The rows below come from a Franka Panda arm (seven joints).
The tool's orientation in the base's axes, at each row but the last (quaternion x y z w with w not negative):
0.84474, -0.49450, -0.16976, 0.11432
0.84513, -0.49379, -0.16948, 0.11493
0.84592, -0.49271, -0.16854, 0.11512
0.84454, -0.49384, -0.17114, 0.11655
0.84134, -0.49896, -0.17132, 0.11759
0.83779, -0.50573, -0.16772, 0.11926
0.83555, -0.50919, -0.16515, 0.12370
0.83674, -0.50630, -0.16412, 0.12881
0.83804, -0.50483, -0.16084, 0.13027
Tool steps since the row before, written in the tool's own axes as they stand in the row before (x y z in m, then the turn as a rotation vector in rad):
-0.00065, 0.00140, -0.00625, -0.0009, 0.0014, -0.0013
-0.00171, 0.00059, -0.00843, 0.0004, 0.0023, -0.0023
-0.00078, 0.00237, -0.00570, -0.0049, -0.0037, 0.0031
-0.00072, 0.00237, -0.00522, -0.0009, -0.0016, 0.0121
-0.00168, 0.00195, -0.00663, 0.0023, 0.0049, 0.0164
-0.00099, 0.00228, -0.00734, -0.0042, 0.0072, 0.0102
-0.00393, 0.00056, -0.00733, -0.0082, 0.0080, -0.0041
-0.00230, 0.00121, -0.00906, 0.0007, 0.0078, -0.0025
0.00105, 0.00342, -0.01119, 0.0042, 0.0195, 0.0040
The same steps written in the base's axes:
0.00109, 0.00005, 0.00634, -0.0010, 0.0001, 0.0019
0.00212, 0.00143, 0.00823, -0.0007, -0.0014, 0.0029
0.00003, -0.00031, 0.00621, -0.0005, 0.0060, -0.0033
-0.00010, -0.00038, 0.00576, -0.0040, 0.0012, -0.0115
0.00039, 0.00073, 0.00706, -0.0095, -0.0048, -0.0136
0.00068, 0.00005, 0.00772, -0.0117, 0.0001, -0.0060
0.00082, 0.00353, 0.00751, -0.0083, 0.0039, 0.0080
0.00170, 0.00194, 0.00906, -0.0050, -0.0040, 0.0052
0.00220, -0.00187, 0.01139, -0.0154, -0.0129, 0.0032

